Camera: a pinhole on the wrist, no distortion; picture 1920 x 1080 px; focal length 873.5 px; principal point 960.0 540.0 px. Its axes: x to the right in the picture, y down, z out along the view. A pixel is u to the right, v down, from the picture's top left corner.
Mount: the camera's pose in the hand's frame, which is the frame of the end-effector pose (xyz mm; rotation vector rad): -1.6 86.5 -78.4 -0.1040 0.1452 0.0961
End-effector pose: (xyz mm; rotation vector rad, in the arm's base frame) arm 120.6 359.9 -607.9 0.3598 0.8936 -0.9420
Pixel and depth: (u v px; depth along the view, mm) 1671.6 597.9 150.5
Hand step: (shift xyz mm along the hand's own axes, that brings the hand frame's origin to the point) 139.1 123.7 50.5
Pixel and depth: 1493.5 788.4 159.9
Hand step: 112.2 157.7 60.0
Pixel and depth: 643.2 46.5 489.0
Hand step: -79.7 -148.7 455.9
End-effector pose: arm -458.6 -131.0 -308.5 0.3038 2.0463 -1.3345
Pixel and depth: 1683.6 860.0 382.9
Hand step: 349.7 295.5 237.6
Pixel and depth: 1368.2 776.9 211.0
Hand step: 119.0 175.1 109.0
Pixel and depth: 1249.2 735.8 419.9
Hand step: 184.1 238.2 305.0
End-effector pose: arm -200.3 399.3 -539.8 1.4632 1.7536 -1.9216
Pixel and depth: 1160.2 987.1 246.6
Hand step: 75.4 243.6 143.7
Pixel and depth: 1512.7 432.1 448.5
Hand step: 346.0 106.0 326.0
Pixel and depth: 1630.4 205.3 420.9
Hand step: 391.8 1.6 303.2
